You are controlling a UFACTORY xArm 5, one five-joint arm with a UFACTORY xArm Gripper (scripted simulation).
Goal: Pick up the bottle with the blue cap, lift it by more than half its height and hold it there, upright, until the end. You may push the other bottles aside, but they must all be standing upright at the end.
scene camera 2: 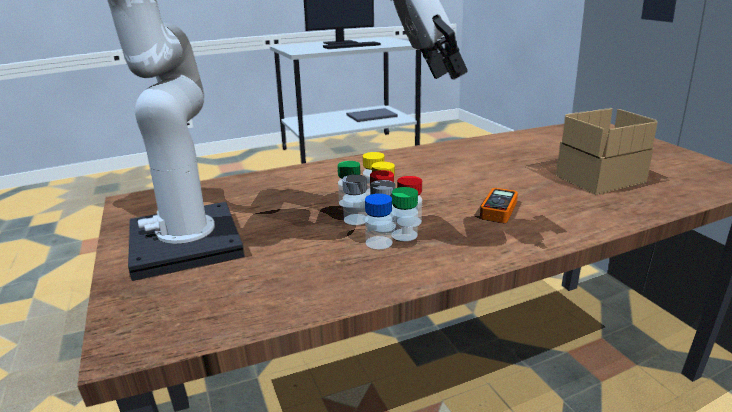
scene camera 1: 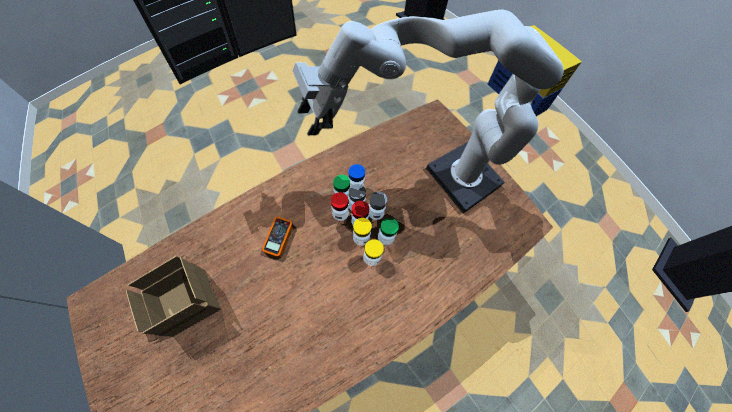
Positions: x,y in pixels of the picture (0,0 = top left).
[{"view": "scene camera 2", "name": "gripper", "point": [450,75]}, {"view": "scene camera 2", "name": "cardboard box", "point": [625,159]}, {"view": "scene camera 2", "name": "green-capped bottle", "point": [404,199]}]
